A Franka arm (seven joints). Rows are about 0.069 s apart.
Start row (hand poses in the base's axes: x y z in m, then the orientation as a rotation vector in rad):
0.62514, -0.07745, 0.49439, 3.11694, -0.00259, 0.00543
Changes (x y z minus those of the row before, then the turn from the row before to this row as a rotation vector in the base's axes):
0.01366, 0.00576, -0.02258, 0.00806, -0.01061, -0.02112
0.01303, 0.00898, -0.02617, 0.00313, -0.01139, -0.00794
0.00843, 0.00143, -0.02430, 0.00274, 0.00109, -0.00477
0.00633, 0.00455, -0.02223, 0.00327, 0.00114, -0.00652
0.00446, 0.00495, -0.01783, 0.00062, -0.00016, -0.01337
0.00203, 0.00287, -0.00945, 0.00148, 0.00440, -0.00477
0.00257, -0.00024, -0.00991, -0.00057, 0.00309, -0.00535
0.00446, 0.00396, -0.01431, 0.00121, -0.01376, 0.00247
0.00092, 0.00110, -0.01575, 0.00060, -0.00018, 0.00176
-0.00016, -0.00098, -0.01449, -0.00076, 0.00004, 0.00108
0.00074, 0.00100, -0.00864, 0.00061, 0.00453, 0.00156
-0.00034, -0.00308, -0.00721, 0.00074, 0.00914, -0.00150
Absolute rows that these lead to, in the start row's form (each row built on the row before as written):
0.63880, -0.07169, 0.47181, 3.12470, -0.03582, 0.02160
0.65183, -0.06271, 0.44564, 3.12756, -0.04845, 0.03928
0.66026, -0.06128, 0.42134, 3.13012, -0.05600, 0.03749
0.66659, -0.05673, 0.39911, 3.13311, -0.06632, 0.03559
0.67105, -0.05178, 0.38128, 3.13307, -0.08729, 0.03575
0.67308, -0.04891, 0.37183, 3.13423, -0.09480, 0.02878
0.67565, -0.04915, 0.36192, 3.13329, -0.10314, 0.02393
0.68011, -0.04519, 0.34761, 3.13485, -0.09941, 0.04546
0.68103, -0.04409, 0.33186, 3.13556, -0.09668, 0.04573
0.68087, -0.04507, 0.31737, 3.13487, -0.09495, 0.04570
0.68161, -0.04407, 0.30873, 3.13553, -0.09252, 0.03858
0.68127, -0.04715, 0.30152, 3.13606, -0.09487, 0.02421

